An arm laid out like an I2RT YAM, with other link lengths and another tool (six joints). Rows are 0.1 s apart.
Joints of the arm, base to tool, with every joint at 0 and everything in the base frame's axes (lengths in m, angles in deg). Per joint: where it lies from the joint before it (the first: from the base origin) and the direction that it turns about. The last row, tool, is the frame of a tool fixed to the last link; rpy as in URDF.
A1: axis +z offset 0 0 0.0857
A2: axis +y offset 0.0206 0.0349 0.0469
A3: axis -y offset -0.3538 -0.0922 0
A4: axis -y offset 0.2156 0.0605 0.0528
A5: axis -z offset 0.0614 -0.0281 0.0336
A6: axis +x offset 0.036 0 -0.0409
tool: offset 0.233 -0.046 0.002 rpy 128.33 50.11 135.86
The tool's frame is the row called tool.
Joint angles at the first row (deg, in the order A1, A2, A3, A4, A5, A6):
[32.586, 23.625, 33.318, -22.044, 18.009, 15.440]
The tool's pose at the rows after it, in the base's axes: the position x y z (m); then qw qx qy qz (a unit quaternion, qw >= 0):
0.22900 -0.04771 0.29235 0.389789 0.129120 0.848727 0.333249
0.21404 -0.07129 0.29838 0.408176 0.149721 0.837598 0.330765
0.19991 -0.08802 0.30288 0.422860 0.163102 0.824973 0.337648
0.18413 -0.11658 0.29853 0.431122 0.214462 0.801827 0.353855
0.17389 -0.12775 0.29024 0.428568 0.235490 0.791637 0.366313
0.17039 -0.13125 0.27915 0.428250 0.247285 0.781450 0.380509
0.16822 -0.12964 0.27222 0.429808 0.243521 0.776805 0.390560
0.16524 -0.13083 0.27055 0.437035 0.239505 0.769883 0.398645
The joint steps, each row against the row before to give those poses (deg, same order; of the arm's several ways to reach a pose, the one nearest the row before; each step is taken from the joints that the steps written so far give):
[0.045, -4.589, 2.096, -3.958, 3.117, 0.275]
[-0.053, -3.725, 2.304, -4.500, 2.907, 0.395]
[0.022, -3.518, 1.893, -3.528, 1.693, 0.687]
[-0.034, -2.915, 2.050, -4.532, 4.360, 4.951]
[0.092, -2.158, 1.011, -3.478, 1.301, 2.953]
[-0.002, -2.260, -1.361, -0.463, 0.450, 2.114]
[-0.033, -2.225, -1.207, -0.003, -0.687, 0.276]
[0.055, -2.148, -0.575, 0.076, -0.169, -0.270]

